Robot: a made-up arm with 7 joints. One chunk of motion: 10 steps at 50 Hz.
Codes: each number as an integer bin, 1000 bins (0 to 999) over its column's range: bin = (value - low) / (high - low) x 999, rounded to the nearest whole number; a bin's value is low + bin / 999 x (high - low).
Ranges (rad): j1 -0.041..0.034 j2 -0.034..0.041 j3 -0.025..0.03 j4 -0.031..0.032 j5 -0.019..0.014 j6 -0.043..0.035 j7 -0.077..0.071
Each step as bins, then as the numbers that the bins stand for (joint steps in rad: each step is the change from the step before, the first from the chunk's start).
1 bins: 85 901 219 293 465 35 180
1 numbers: -0.03462 0.03364 -0.01294 -0.01252 -0.00364 -0.04027 -0.05033
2 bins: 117 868 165 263 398 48 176
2 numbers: -0.03222 0.03117 -0.01592 -0.01441 -0.00585 -0.03925 -0.05093
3 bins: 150 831 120 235 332 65 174
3 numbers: -0.02974 0.02839 -0.01839 -0.01618 -0.00803 -0.03792 -0.05122
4 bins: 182 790 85 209 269 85 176
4 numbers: -0.02734 0.02531 -0.02032 -0.01782 -0.01011 -0.03636 -0.05093
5 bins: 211 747 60 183 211 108 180
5 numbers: -0.02516 0.02208 -0.02170 -0.01946 -0.01203 -0.03457 -0.05033
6 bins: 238 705 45 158 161 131 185
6 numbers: -0.02313 0.01893 -0.02252 -0.02104 -0.01368 -0.03277 -0.04959
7 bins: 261 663 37 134 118 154 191
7 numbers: -0.02141 0.01577 -0.02296 -0.02255 -0.01510 -0.03098 -0.04870
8 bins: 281 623 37 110 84 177 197
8 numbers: -0.01990 0.01277 -0.02296 -0.02406 -0.01623 -0.02918 -0.04781
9 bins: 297 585 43 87 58 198 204
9 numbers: -0.01870 0.00992 -0.02263 -0.02551 -0.01708 -0.02754 -0.04678
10 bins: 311 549 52 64 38 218 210
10 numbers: -0.01765 0.00722 -0.02214 -0.02696 -0.01774 -0.02598 -0.04589
